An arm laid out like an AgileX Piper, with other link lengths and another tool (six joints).
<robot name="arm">
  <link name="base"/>
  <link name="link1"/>
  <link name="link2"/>
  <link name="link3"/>
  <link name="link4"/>
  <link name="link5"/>
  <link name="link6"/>
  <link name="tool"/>
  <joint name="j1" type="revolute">
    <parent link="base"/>
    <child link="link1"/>
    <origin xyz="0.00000 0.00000 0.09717" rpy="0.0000 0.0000 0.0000"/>
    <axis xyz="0 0 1"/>
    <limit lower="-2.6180" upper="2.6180"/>
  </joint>
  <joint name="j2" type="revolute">
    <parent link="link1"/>
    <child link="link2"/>
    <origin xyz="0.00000 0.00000 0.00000" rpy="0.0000 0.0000 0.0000"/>
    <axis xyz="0 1 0"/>
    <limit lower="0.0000" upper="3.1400"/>
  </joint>
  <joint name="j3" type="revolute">
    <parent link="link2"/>
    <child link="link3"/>
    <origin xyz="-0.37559 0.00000 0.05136" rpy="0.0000 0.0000 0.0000"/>
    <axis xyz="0 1 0"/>
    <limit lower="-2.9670" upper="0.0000"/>
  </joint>
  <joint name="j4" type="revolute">
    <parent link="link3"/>
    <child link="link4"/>
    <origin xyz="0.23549 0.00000 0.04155" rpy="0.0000 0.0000 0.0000"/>
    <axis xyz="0.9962 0 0.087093"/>
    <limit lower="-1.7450" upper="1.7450"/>
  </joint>
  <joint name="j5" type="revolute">
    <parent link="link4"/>
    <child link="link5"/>
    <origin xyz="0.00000 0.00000 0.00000" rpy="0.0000 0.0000 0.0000"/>
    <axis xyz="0 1 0"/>
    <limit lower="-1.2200" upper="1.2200"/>
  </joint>
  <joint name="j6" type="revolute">
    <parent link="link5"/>
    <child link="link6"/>
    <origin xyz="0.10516 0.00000 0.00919" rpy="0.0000 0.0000 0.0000"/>
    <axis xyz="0.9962 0 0.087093"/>
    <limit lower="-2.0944" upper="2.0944"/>
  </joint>
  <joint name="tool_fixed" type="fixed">
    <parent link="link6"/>
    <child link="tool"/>
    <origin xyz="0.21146 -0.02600 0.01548" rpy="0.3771 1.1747 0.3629"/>
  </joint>
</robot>
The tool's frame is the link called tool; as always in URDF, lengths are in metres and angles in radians.
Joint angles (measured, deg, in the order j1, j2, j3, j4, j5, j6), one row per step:
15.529, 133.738, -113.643, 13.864, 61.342, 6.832
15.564, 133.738, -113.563, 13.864, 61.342, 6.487
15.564, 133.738, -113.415, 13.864, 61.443, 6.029
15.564, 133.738, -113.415, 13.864, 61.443, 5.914
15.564, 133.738, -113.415, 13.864, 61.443, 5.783
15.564, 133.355, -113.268, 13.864, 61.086, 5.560
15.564, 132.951, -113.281, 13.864, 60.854, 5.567
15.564, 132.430, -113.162, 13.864, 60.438, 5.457
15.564, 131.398, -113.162, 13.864, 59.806, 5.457
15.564, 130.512, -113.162, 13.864, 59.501, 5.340
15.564, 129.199, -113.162, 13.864, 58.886, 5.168
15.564, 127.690, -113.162, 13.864, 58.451, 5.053
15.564, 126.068, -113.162, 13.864, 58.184, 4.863
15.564, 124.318, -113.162, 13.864, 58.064, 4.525
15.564, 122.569, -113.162, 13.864, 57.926, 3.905
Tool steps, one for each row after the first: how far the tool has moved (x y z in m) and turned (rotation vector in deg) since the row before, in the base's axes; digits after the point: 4 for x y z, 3 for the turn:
-0.0004, 0.0002, -0.0004, -0.082, -0.015, 0.362
-0.0012, -0.0003, -0.0009, -0.139, 0.117, 0.458
0.0001, 0.0000, 0.0000, -0.020, -0.031, 0.109
0.0001, 0.0000, 0.0000, -0.022, -0.035, 0.124
0.0019, 0.0003, 0.0037, 0.096, -0.627, 0.129
0.0021, 0.0004, 0.0046, 0.160, -0.621, -0.060
0.0025, 0.0004, 0.0054, 0.171, -0.813, 0.007
0.0050, 0.0010, 0.0118, 0.407, -1.595, -0.147
0.0029, 0.0006, 0.0099, 0.273, -1.176, 0.037
0.0049, 0.0009, 0.0152, 0.438, -1.898, 0.014
0.0037, 0.0007, 0.0172, 0.466, -1.899, 0.002
0.0025, 0.0005, 0.0182, 0.434, -1.872, 0.107
0.0013, 0.0002, 0.0194, 0.378, -1.904, 0.270
0.0010, 0.0001, 0.0196, 0.266, -2.011, 0.506

